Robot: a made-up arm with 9 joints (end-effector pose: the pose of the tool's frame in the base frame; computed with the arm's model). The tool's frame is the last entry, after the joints. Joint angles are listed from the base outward.
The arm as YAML. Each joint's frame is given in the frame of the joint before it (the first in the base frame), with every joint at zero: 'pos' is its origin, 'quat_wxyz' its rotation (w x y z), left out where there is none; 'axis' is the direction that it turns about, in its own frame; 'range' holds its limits. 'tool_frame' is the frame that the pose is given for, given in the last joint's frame.
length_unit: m
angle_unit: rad
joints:
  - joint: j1
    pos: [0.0, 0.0, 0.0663]
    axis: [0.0, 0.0, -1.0]
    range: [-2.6, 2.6]
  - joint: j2
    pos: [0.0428, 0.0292, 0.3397]
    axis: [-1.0, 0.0, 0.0]
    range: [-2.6, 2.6]
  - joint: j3
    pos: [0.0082, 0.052, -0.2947]
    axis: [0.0, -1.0, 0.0]
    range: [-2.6, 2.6]
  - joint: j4
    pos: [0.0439, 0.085, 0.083]
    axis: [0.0, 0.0, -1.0]
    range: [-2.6, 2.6]
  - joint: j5
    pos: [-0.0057, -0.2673, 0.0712]
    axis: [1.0, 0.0, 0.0]
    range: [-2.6, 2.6]
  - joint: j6
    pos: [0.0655, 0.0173, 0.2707]
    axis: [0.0, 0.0, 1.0]
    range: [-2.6, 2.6]
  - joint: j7
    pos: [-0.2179, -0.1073, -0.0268]
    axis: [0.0, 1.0, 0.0]
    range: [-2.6, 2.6]
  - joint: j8
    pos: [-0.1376, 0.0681, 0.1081]
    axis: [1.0, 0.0, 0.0]
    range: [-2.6, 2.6]
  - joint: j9
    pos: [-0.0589, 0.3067, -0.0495]
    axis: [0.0, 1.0, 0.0]
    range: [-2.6, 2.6]
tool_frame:
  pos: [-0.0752, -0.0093, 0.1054]
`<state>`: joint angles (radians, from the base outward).
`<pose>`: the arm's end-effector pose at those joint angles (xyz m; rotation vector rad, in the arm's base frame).
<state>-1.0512 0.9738 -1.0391 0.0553 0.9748 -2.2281 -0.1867 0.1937 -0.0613</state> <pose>0.9321 0.4894 0.4045 -0.7481 -0.4088 -1.8967</pose>
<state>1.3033 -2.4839 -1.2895 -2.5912 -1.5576 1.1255 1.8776 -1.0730 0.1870</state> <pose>0.4323 -0.2626 0.5242 -0.9302 -0.4322 -1.8648</pose>
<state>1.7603 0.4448 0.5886 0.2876 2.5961 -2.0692 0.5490 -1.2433 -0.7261</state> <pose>-0.6896 0.0559 0.7060 1.3563 -0.2202 -0.9447</pose>
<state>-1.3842 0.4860 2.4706 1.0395 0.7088 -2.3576 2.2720 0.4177 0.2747</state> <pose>0.5592 0.1792 -0.1006 0.1903 -1.5328 -1.0714</pose>
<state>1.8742 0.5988 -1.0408 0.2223 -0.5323 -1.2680 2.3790 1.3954 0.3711</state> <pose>-0.3727 -0.2703 0.4514 -0.2178 0.9133 1.1206</pose>
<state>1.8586 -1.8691 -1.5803 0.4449 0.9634 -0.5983 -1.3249 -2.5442 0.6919</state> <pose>0.0276 -0.1573 0.3174 -0.0471 2.2193 -0.6210</pose>
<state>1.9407 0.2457 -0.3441 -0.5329 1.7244 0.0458 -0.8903 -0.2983 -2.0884</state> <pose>-0.1989 -0.0965 0.4989 1.5517 1.1213 1.8518</pose>
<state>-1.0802 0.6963 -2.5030 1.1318 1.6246 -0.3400 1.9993 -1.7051 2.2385</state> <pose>0.1960 0.6650 0.3056 0.1976 -2.0133 0.3369</pose>
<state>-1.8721 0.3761 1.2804 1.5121 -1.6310 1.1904 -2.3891 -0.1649 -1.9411</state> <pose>-0.1280 -0.0233 -0.0608 -1.4501 1.4173 0.4121</pose>
